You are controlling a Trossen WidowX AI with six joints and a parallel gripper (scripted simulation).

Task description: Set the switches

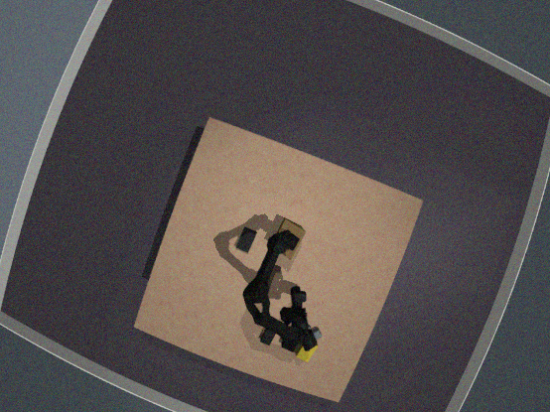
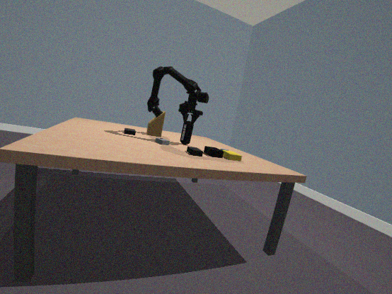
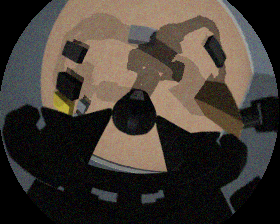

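Right now the light grey block is 160 mm to the right of my gripper tip, 120 mm below it and 100 mm ahead of it. Also, from my gripper tip: dark module (370 mm to the right, 120 mm below, 120 mm behind); yellow block (260 mm ahead, 230 mm to the left, 120 mm below).
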